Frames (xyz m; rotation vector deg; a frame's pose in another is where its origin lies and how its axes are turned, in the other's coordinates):
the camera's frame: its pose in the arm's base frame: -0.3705 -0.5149 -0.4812 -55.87 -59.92 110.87
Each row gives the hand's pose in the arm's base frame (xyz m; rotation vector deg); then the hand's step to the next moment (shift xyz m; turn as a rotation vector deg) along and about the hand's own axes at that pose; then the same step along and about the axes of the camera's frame.
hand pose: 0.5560 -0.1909 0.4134 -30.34 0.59 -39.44
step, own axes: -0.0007 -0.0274 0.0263 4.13 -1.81 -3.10
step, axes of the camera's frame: -0.0085 -0.0263 0.0260 -4.71 2.78 -0.07
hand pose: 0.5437 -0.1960 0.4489 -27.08 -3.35 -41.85
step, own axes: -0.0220 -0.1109 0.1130 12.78 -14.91 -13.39
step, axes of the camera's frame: -0.0110 -0.1020 0.1226 -18.18 13.02 8.06
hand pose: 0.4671 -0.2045 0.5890 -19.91 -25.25 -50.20
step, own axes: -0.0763 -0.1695 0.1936 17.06 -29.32 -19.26
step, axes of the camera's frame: 0.0938 -0.0934 0.2335 -26.24 21.75 18.97
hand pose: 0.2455 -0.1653 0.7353 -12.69 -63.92 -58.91
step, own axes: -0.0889 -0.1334 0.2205 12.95 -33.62 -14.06
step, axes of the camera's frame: 0.2119 0.0222 0.1700 -19.79 24.07 22.90
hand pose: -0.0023 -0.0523 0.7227 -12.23 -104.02 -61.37
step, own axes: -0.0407 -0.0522 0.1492 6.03 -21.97 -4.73
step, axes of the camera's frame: 0.1493 0.0594 0.0286 -8.03 16.71 14.07
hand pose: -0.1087 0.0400 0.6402 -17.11 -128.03 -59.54
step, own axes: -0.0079 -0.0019 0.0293 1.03 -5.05 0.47
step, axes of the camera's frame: 0.0273 0.0110 -0.0077 -0.37 4.31 2.84
